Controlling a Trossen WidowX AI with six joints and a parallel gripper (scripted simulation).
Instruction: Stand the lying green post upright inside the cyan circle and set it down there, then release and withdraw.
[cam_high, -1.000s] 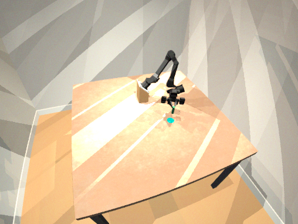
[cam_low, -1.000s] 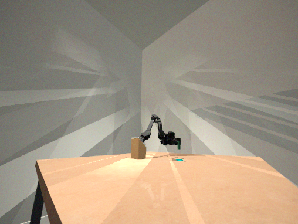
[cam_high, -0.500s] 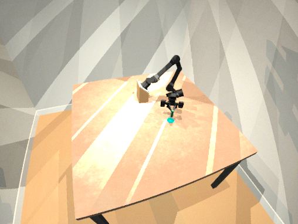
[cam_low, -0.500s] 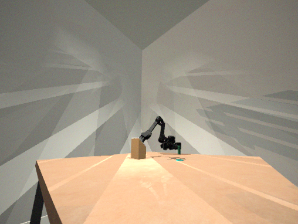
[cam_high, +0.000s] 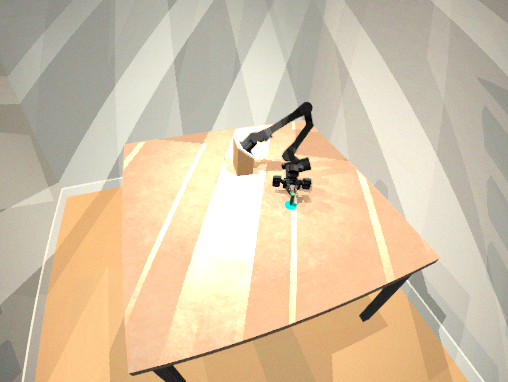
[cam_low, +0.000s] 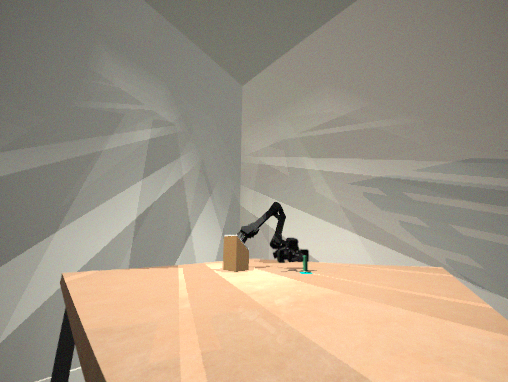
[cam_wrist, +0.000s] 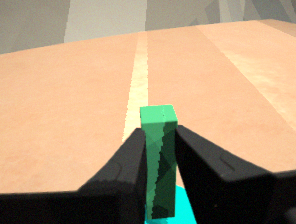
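Right now my gripper tip is 6 cm above the cyan circle. From my gripper tip the other things lie so: green post 2 cm below.
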